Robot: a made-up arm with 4 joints.
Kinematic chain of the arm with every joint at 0, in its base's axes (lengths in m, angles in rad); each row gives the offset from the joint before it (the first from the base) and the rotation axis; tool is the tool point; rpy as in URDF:
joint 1: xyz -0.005 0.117 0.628 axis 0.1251 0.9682 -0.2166
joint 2: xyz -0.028 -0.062 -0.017 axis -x
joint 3: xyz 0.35 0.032 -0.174 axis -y
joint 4: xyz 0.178 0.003 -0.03 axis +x
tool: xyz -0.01 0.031 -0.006 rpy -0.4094 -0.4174 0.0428
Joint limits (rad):
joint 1: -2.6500..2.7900
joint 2: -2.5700..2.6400
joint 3: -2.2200..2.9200
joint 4: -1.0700..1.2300
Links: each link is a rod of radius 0.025 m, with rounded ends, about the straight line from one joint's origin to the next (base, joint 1, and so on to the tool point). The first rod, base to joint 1, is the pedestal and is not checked.
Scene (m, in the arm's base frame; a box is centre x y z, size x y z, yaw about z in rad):
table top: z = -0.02
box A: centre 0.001 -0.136 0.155 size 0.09 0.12 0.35 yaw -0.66
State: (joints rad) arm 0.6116 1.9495 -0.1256 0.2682
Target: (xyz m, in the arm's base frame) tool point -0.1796 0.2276 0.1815
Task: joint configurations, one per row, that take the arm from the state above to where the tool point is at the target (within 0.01 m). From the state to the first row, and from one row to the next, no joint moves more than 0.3 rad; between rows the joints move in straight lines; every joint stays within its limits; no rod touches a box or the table.
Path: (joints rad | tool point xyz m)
1: 0.4714 1.6744 -0.0755 0.3304 | 0.3724 -0.1977 0.3480
2: 0.3312 1.3992 -0.0253 0.3926 | 0.4024 -0.1570 0.3555
3: 0.1910 1.1241 0.0248 0.4548 | 0.4386 -0.1040 0.3774
4: 0.0508 0.8490 0.0749 0.5170 | 0.4745 -0.0423 0.4176
5: 0.2901 0.6421 -0.1863 0.4355 | 0.3826 -0.0449 0.2611
6: 0.5295 0.4353 -0.4475 0.3540 | 0.2405 -0.0139 0.1448
7: 0.7688 0.2285 -0.7087 0.2725 | 0.0764 0.0496 0.0919
8: 1.0081 0.0217 -0.9699 0.1910 | -0.0740 0.1356 0.1086
9: 1.2475 -0.1851 -1.2312 0.1095 | -0.1796 0.2276 0.1815

